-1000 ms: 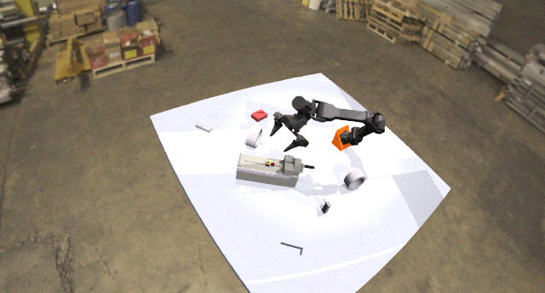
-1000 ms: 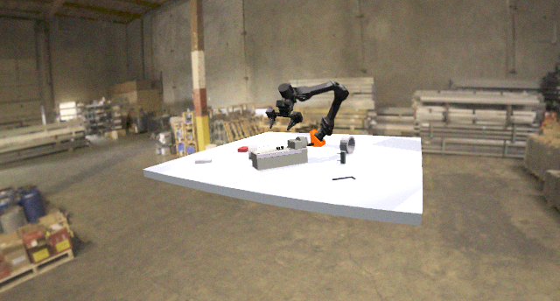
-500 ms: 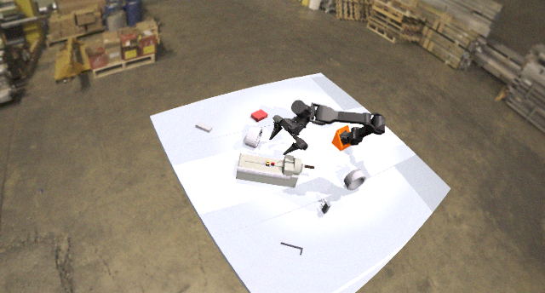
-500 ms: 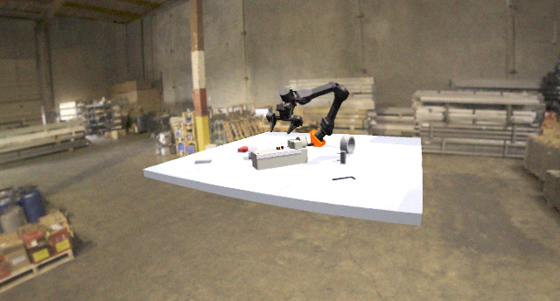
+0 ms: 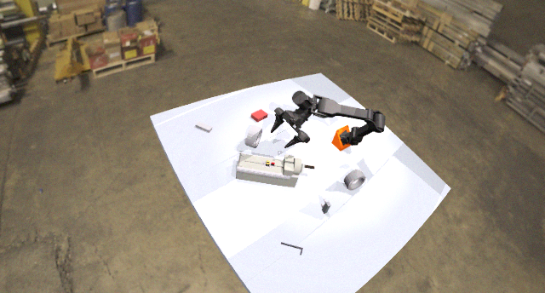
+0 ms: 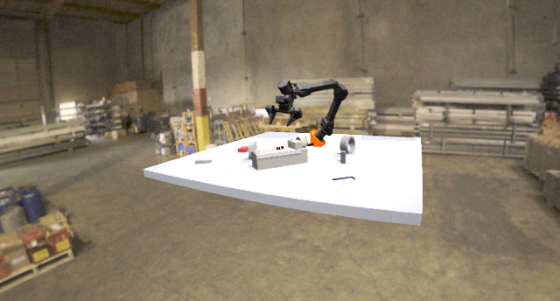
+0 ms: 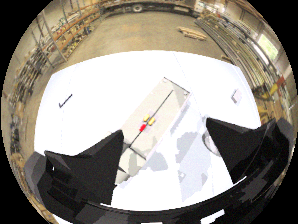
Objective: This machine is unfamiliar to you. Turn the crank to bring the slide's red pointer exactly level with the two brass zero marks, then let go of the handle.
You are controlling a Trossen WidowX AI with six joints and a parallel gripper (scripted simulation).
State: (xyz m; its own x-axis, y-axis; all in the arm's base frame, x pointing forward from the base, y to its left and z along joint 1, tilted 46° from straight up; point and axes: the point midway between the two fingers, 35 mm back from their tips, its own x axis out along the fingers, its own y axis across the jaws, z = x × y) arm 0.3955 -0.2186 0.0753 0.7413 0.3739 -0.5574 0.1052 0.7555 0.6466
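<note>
Now: the dark crank handle 13 cm to the left of my gripper tip, 11 cm below it and 10 cm behind it. From my gripper tip the other things lie so: grey bar 40 cm to the right, 18 cm below, 9 cm ahead; then red pointer 11 cm below, 3 cm ahead, 2 cm to the left; then small clip 30 cm to the left, 16 cm below, 3 cm behind.
</note>
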